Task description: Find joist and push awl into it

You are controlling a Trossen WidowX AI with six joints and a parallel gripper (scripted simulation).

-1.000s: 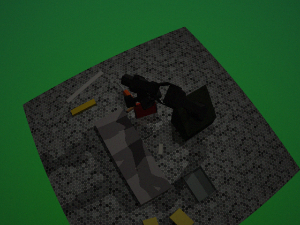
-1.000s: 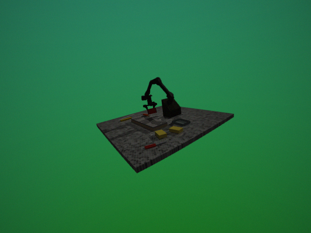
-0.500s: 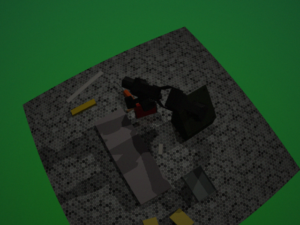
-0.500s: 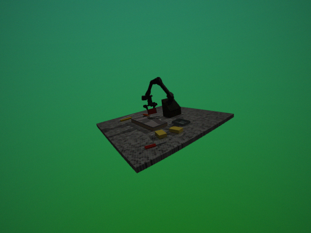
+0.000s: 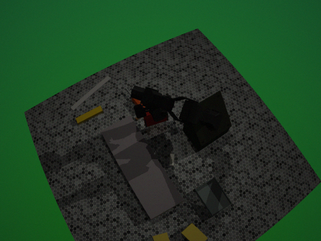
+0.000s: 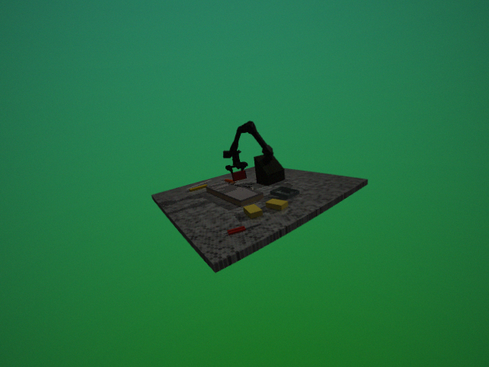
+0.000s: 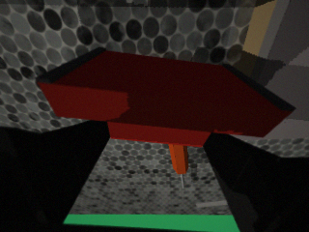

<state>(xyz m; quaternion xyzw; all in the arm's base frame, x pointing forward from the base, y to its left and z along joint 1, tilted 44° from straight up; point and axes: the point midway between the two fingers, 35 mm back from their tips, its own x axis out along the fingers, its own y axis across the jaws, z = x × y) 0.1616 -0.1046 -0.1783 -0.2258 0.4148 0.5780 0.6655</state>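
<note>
The red stud finder is 20 mm ahead of my gripper tip. The rest, counted from my gripper tip: awl: 70 mm below, 50 mm to the right, 10 mm ahead; orange-handled tool: 180 mm to the right, 60 mm below, 20 mm ahead; small white block: 240 mm to the left, 70 mm below, 60 mm ahead.
</note>
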